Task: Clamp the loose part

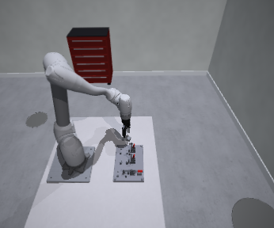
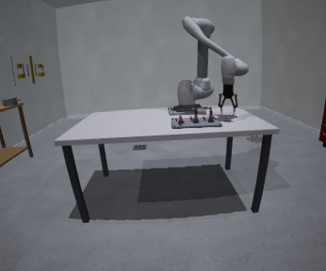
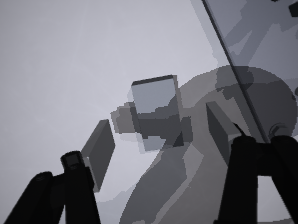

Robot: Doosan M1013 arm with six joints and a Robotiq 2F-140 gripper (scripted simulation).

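Right now my hand is 6 cm above the grey loose part. From my hand the other things lie so: grey fixture plate 25 cm to the right, 7 cm ahead, 6 cm below.
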